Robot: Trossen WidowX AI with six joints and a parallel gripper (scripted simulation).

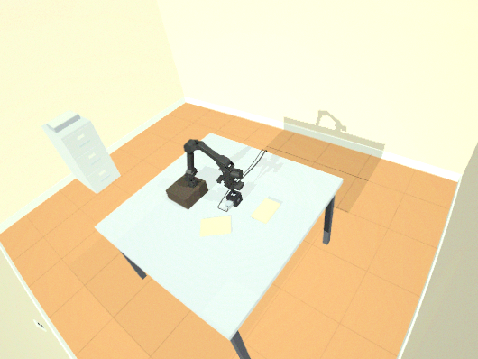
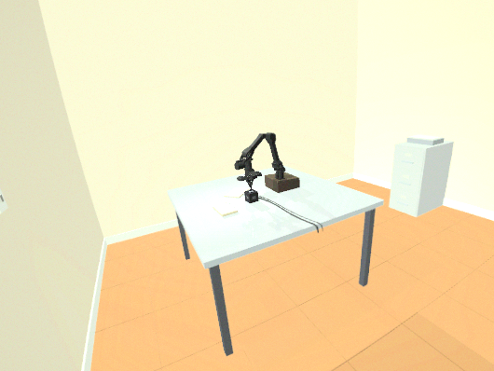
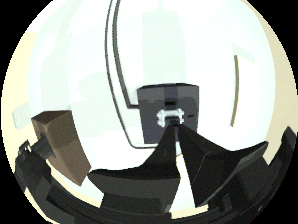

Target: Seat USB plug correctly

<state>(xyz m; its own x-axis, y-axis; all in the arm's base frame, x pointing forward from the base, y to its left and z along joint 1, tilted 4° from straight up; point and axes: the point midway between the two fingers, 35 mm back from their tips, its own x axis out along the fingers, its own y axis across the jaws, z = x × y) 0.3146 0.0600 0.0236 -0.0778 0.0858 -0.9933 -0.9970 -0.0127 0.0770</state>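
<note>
Right now my gripper tip is 2 cm above the USB plug.
</note>
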